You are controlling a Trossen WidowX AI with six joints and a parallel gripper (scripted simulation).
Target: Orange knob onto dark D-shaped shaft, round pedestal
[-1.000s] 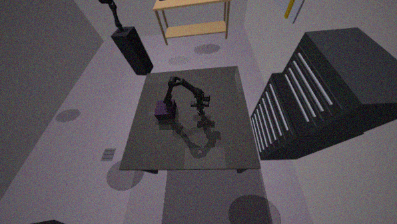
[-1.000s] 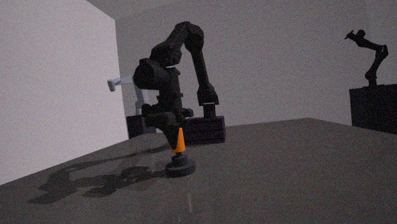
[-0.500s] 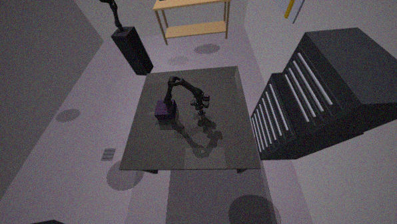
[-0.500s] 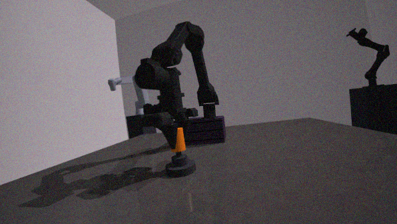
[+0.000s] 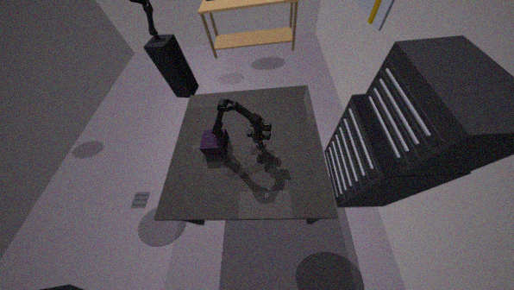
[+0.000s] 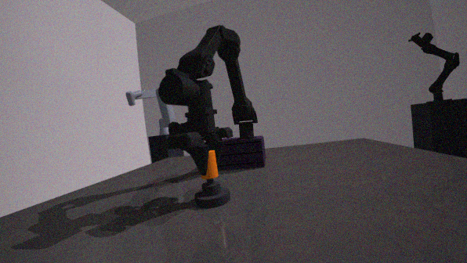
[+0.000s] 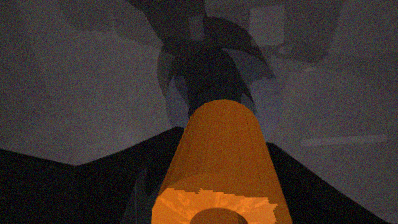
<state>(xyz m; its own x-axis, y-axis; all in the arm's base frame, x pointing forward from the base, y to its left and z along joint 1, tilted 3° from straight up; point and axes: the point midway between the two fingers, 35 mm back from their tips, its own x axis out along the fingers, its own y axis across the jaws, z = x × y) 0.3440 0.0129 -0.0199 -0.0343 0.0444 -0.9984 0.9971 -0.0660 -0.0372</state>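
Now: the orange knob 20 mm above my gripper tip. From my gripper tip the other things lie so: D-shaped shaft (40 mm below).
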